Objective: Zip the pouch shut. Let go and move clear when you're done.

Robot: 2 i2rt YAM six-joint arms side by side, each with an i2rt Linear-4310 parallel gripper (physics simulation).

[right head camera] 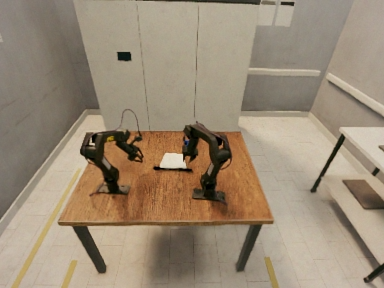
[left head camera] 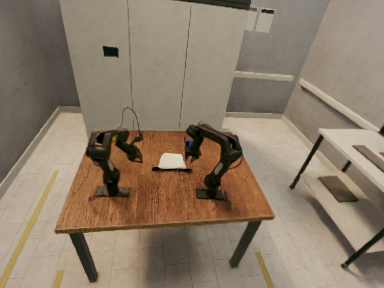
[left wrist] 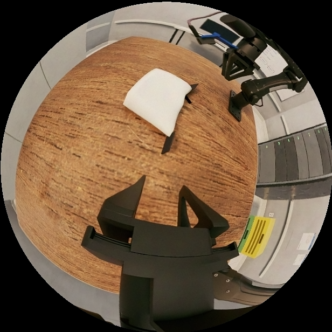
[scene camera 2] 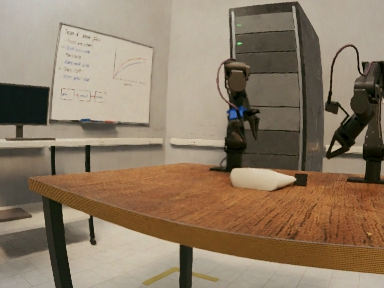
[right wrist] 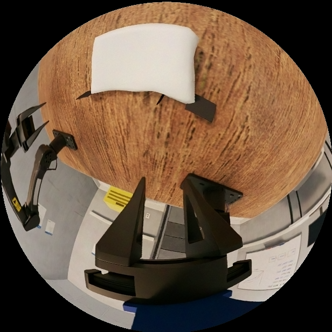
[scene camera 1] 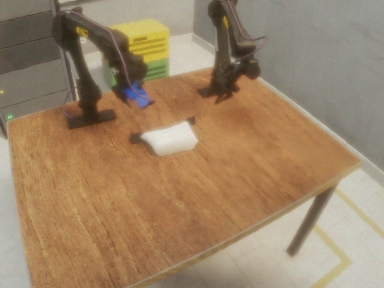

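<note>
The white pouch [left head camera: 172, 161] [right head camera: 173, 160] [scene camera 1: 171, 139] [scene camera 2: 261, 179] [left wrist: 157, 99] [right wrist: 144, 62] lies on the table with a black tab at each end of its near edge. The tabs [left wrist: 168, 143] [right wrist: 202, 108] stick out past the cloth. A small thin dark piece [right wrist: 160, 99] shows at that edge, right of its middle in the right wrist view. Whether the seam is fully closed cannot be told. My left gripper [left wrist: 163, 183] [scene camera 2: 330, 156] is open and empty, above the table and apart from the pouch. My right gripper [right wrist: 165, 181] is open and empty, raised clear of the pouch.
The wooden table [left head camera: 150, 210] [scene camera 1: 240, 200] carries both arms' base plates. A white side table [left head camera: 360, 142] stands at the right in the left head camera. A yellow and green box [scene camera 1: 145, 45] and a dark server rack [scene camera 2: 275, 60] stand beyond the table.
</note>
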